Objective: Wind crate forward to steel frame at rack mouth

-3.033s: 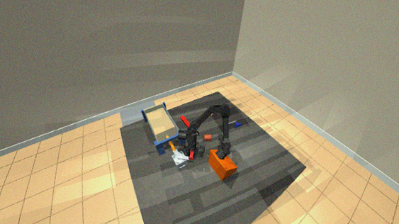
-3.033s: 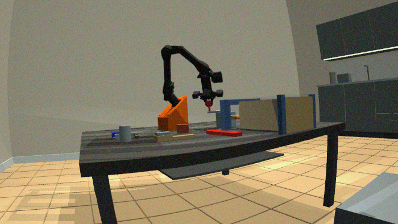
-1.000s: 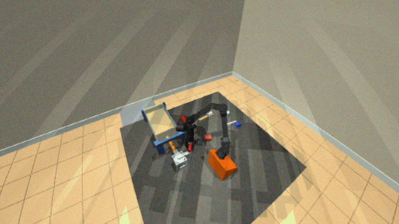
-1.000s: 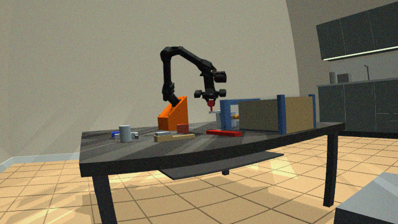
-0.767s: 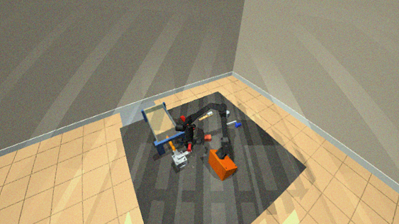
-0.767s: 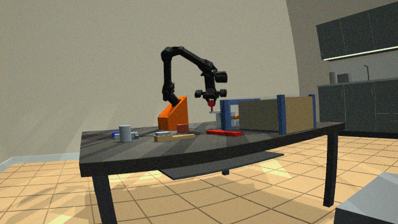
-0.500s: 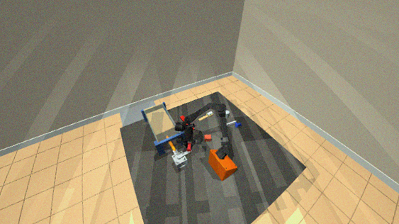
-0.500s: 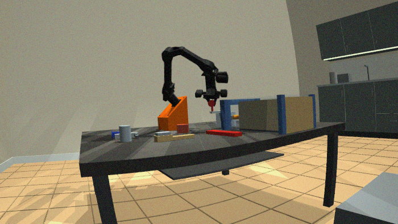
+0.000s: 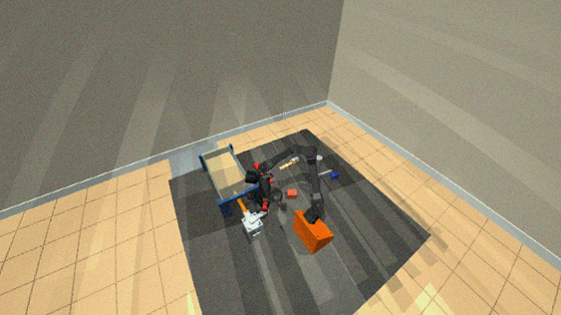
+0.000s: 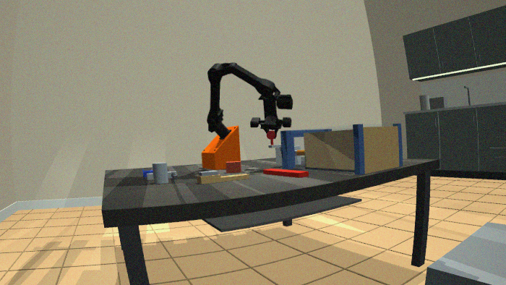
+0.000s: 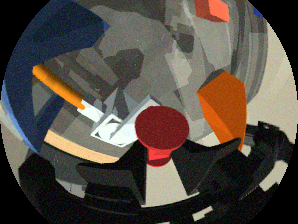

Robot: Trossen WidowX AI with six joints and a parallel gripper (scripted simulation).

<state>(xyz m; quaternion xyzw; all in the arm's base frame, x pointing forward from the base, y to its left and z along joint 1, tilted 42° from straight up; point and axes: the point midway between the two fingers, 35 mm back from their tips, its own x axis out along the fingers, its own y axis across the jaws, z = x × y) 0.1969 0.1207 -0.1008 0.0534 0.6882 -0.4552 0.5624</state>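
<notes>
My gripper tip is now 3 cm past the grey winch, 8 cm to the right of it and 10 cm above it. Also, from my gripper tip: wooden-handled tool (34 cm ahead, 39 cm to the right, 11 cm below); clear-panelled cubby (39 cm ahead, 10 cm to the left, 2 cm below); flat red bar (36 cm ahead, 15 cm to the right, 12 cm below).
</notes>
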